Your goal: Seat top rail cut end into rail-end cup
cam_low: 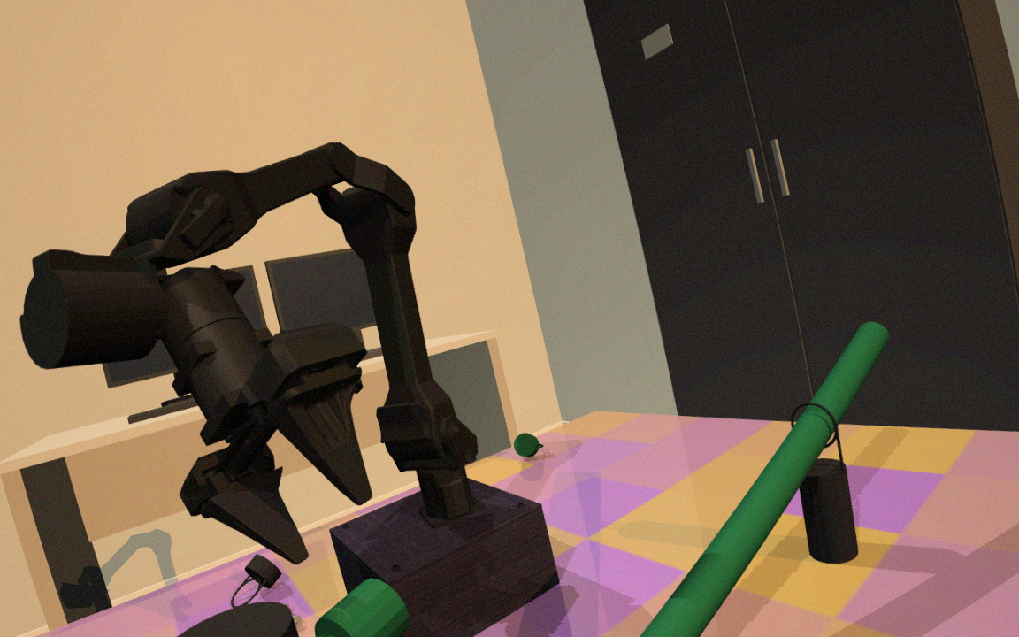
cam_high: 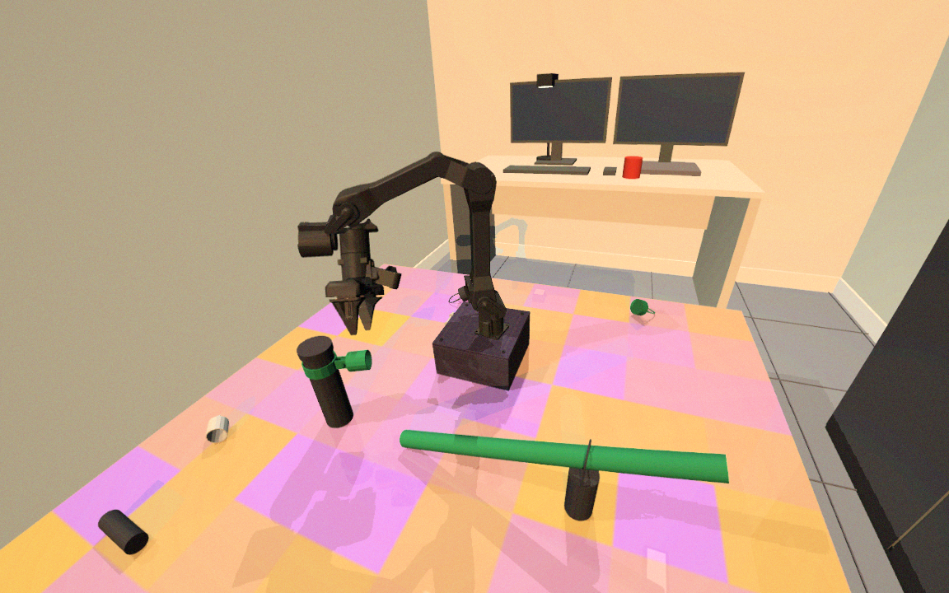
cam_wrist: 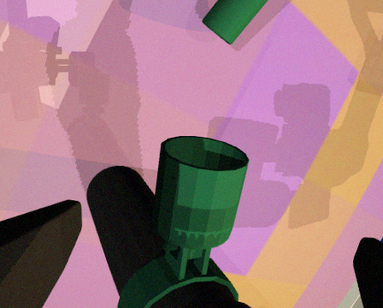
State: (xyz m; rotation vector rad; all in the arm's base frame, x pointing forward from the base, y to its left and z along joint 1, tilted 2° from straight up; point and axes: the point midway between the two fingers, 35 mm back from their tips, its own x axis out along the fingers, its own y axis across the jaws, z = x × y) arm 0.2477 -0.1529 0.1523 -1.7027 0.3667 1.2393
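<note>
Right now the green rail-end cup is 30 mm ahead of my gripper tip, 10 mm to the right of it and 60 mm below it. The rest, counted from my gripper tip: wire loop cap (460 mm to the left, 110 mm below).
</note>
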